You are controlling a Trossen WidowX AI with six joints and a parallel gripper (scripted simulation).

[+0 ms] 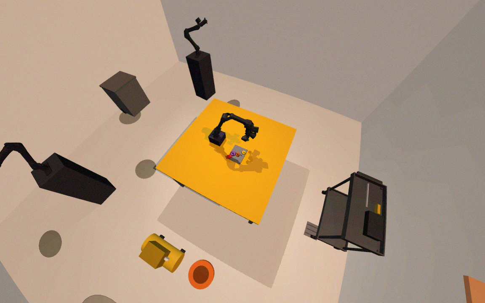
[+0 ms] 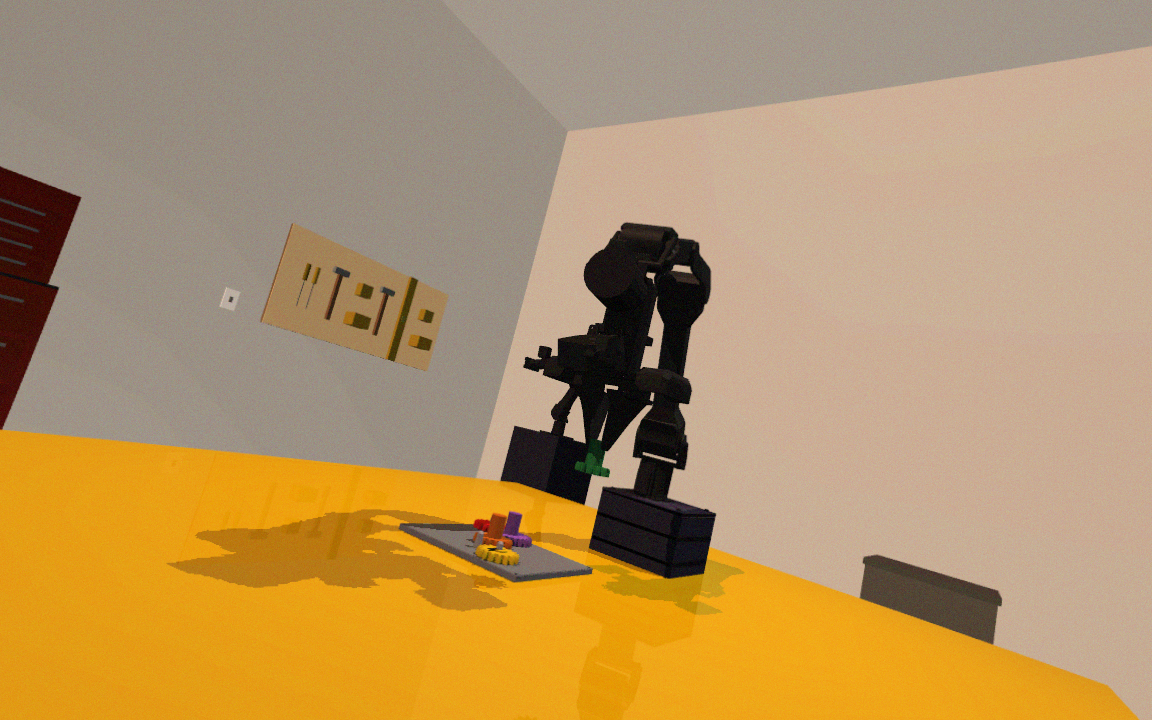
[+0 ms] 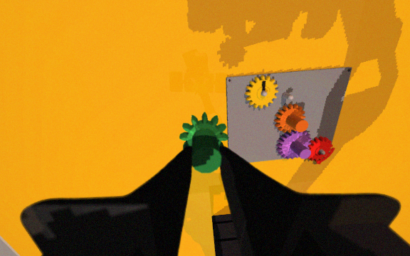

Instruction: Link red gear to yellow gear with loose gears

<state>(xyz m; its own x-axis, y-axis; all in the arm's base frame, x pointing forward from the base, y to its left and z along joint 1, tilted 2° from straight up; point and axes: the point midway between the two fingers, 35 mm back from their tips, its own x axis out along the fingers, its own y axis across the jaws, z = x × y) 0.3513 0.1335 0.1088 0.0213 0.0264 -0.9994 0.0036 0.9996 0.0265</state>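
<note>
The orange gear is 160 mm to the right of my gripper tip, 140 mm below it and 30 mm behind it. From my gripper tip the other things lie so: green gear 10 mm below; red gear 240 mm to the right, 150 mm below, 90 mm behind; purple gear 180 mm to the right, 140 mm below, 80 mm behind.
</note>
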